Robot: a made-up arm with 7 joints. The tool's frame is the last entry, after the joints.
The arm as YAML. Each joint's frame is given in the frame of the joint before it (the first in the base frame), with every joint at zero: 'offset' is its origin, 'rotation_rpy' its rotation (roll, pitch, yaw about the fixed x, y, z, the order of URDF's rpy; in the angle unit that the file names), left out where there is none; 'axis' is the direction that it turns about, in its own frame. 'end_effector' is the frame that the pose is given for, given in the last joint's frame.
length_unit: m
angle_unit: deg
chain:
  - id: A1
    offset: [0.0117, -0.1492, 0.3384]
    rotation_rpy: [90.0, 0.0, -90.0]
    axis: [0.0, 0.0, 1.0]
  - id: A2
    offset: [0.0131, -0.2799, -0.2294]
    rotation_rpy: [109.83, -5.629, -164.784]
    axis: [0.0, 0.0, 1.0]
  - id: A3
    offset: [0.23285, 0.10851, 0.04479]
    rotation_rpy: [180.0, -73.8, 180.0]
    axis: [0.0, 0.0, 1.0]
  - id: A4
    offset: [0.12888, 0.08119, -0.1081]
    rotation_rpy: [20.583, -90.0, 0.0]
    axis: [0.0, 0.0, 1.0]
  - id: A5
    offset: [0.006, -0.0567, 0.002]
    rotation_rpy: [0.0, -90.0, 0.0]
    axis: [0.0, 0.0, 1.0]
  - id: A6
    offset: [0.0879, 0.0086, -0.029]
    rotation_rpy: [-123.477, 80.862, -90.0]
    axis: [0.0, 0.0, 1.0]
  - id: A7
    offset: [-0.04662, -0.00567, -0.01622]
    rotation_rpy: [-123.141, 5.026, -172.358]
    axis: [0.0, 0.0, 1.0]
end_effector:
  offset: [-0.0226, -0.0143, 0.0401]
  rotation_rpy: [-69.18, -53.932, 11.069]
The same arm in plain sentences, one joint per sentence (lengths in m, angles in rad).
The arm has seven revolute joints in a row. What follows holds with every joint at zero, and every direction is one of the base frame's. Joint 1 lies 0.0117 m along +x and 0.1492 m along -y and 0.3384 m along +z from the base frame's origin and rotates about -x. Joint 2 lies 0.2294 m along +x and 0.0131 m along -y and 0.2799 m along -z from joint 1 and rotates about the direction (0.337597, 0.278998, 0.898993). Joint 3 lies 0.1093 m along -x and 0.2361 m along +y and 0.0176 m along +z from joint 2 and rotates about -y. Joint 4 lies 0.0307 m along -x and 0.1081 m along +y and 0.1492 m along +z from joint 3 and rotates about -z. Joint 5 lies 0.0567 m along +x and 0.006 m along -y and 0.002 m along -z from joint 4 and rotates about +y. Joint 6 lies 0.0086 m along -x and 0.029 m along -y and 0.0879 m along -z from joint 5 and rotates about the direction (-0.544604, -0.087601, -0.834106). Joint 7 lies 0.0061 m along +x and 0.0482 m along +y and 0.0104 m along +z from joint 6 and rotates about +x. The tool frame, which is the frame that the pose is given for, lies 0.0401 m along +x and 0.0226 m along -y and 0.0143 m along -z from joint 7; its axes are the base frame's turned by roll 0.5202, pitch -0.1133 and yaw 0.6206 rad (as in URDF: about the fixed x, then y, then z).
